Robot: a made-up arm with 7 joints.
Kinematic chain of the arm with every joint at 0, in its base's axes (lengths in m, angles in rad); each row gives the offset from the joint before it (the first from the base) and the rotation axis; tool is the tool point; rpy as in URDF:
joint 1: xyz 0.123 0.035 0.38 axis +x
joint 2: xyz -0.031 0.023 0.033 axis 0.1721 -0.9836 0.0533
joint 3: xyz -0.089 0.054 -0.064 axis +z
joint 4: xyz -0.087 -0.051 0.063 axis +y
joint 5: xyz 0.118 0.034 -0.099 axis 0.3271 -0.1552 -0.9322
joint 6: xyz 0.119 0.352 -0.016 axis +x
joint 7: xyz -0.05 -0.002 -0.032 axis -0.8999 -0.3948 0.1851
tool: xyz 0.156 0.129 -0.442 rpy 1.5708 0 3.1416
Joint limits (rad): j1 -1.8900..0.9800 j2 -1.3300..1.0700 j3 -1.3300..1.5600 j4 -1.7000..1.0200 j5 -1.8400..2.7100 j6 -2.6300..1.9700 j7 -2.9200..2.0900
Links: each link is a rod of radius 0.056 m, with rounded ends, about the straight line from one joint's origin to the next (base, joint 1, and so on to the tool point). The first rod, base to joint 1, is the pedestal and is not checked.
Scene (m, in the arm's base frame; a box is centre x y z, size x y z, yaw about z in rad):
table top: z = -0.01
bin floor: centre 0.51 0.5 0 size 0.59 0.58 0.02 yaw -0.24
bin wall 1: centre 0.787 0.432 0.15 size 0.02 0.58 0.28 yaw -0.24
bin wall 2: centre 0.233 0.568 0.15 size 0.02 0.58 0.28 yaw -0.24
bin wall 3: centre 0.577 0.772 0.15 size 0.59 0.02 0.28 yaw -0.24
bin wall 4: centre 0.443 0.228 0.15 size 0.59 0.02 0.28 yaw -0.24
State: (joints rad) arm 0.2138 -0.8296 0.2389 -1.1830 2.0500 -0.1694 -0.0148
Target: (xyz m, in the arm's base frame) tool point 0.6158 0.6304 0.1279
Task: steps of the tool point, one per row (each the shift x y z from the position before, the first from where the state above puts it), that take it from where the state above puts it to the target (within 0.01 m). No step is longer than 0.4 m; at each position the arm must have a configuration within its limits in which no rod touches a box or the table.
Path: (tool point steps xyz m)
1: 0.0840 0.1267 0.1049
2: 0.0392 0.0867 0.1389
3: 0.0041 0.0252 0.1483
4: -0.0164 -0.0413 0.1273
5: -0.0142 0.2893 -0.1644
6: -0.0821 0.1921 -0.2786
7: -0.1575 0.0541 -0.3161

